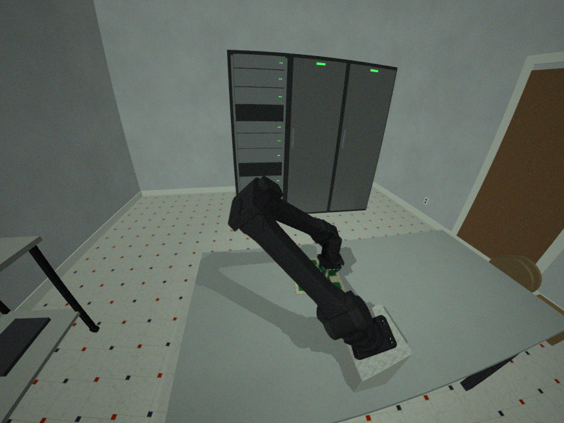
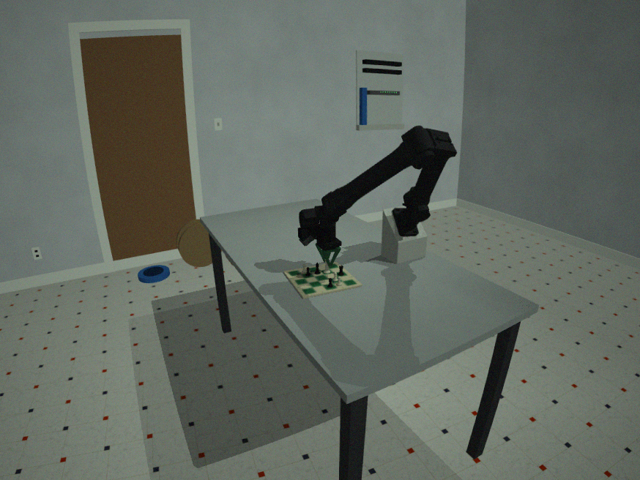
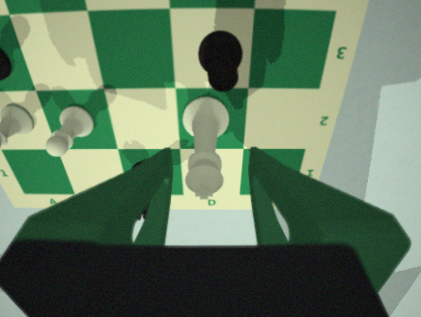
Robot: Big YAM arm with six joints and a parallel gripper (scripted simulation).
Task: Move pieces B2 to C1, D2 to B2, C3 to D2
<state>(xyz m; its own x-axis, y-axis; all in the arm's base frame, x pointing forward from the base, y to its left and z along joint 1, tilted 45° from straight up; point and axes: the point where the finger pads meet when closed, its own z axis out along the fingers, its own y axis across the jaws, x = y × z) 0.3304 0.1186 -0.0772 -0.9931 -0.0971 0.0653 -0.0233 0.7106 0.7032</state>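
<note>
My gripper is now 10 mm short of the tall white piece and 10 mm above it. From my hand the other things lie so: chessboard: 40 mm ahead, 40 mm to the left, 40 mm below.
</note>
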